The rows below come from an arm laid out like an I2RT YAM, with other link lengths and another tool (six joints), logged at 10 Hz.
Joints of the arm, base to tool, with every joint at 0 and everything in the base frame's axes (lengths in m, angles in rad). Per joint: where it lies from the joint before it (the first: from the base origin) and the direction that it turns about. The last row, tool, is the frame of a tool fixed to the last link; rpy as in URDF.
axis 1: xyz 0 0 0.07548 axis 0 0 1
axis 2: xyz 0.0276 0.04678 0.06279 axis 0 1 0
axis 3: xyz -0.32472 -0.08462 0 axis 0 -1 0
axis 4: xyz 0.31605 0.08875 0.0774 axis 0 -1 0
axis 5: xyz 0.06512 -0.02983 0.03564 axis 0 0 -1
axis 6: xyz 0.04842 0 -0.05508 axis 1 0 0
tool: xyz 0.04 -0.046 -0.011 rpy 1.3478 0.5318 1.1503
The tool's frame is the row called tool.
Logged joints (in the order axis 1, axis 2, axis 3, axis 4, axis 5, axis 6), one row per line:
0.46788 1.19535 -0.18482 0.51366 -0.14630 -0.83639
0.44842 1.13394 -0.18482 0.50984 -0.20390 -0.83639
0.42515 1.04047 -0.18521 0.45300 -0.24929 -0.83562
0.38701 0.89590 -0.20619 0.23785 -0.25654 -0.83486
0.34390 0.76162 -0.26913 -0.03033 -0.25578 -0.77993
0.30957 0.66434 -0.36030 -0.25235 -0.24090 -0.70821
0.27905 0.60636 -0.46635 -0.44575 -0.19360 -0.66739
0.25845 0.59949 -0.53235 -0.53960 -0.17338 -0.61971
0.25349 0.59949 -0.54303 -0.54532 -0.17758 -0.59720
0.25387 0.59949 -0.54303 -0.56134 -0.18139 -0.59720
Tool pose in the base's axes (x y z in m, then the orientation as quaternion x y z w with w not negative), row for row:
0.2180 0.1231 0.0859 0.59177 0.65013 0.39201 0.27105
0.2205 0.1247 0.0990 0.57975 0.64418 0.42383 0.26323
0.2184 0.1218 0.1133 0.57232 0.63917 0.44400 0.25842
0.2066 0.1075 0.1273 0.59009 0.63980 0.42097 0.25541
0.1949 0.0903 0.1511 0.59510 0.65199 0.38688 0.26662
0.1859 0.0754 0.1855 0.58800 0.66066 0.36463 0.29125
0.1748 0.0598 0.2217 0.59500 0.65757 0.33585 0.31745
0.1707 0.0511 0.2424 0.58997 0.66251 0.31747 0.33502
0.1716 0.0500 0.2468 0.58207 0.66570 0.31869 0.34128
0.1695 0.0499 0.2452 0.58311 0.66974 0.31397 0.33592
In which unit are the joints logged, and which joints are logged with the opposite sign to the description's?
The joints are logged in radians. Opposite sign: axis 3, axis 6.
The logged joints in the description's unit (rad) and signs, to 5 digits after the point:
0.46788 1.19535 0.18482 0.51366 -0.14630 0.83639
0.44842 1.13394 0.18482 0.50984 -0.20390 0.83639
0.42515 1.04047 0.18521 0.45300 -0.24929 0.83562
0.38701 0.89590 0.20619 0.23785 -0.25654 0.83486
0.34390 0.76162 0.26913 -0.03033 -0.25578 0.77993
0.30957 0.66434 0.36030 -0.25235 -0.24090 0.70821
0.27905 0.60636 0.46635 -0.44575 -0.19360 0.66739
0.25845 0.59949 0.53235 -0.53960 -0.17338 0.61971
0.25349 0.59949 0.54303 -0.54532 -0.17758 0.59720
0.25387 0.59949 0.54303 -0.56134 -0.18139 0.59720

